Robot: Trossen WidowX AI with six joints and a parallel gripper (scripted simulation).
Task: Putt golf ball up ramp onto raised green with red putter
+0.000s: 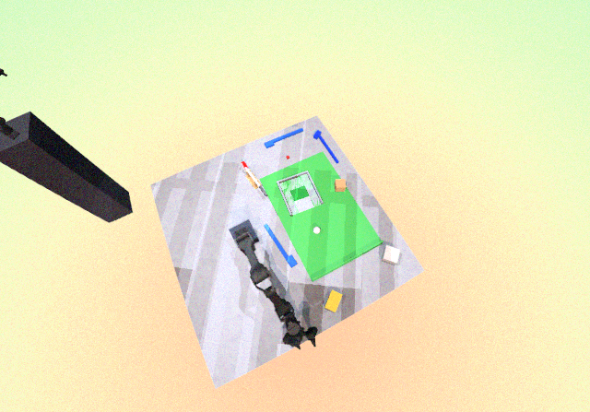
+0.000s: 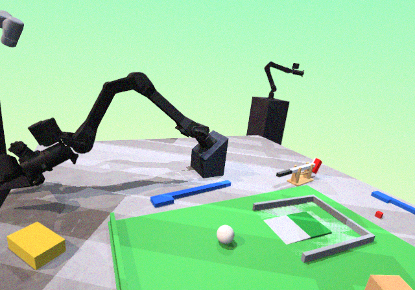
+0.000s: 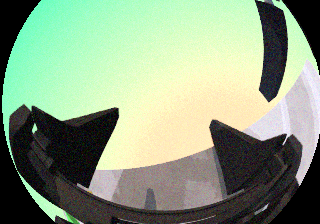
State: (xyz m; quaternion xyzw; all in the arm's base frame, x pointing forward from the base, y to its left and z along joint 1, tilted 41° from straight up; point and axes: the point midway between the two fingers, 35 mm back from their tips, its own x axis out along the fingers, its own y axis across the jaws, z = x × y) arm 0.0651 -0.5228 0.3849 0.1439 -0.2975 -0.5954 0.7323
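The yellow block lies 23 cm ahead of my gripper tip, 14 cm to the left of it and 3 cm below it. The rest, counted from my gripper tip: white golf ball: 34 cm ahead, 54 cm to the left, 2 cm below; white block: 65 cm ahead, 21 cm to the left, 2 cm below; green mat: 41 cm ahead, 66 cm to the left, 4 cm below.
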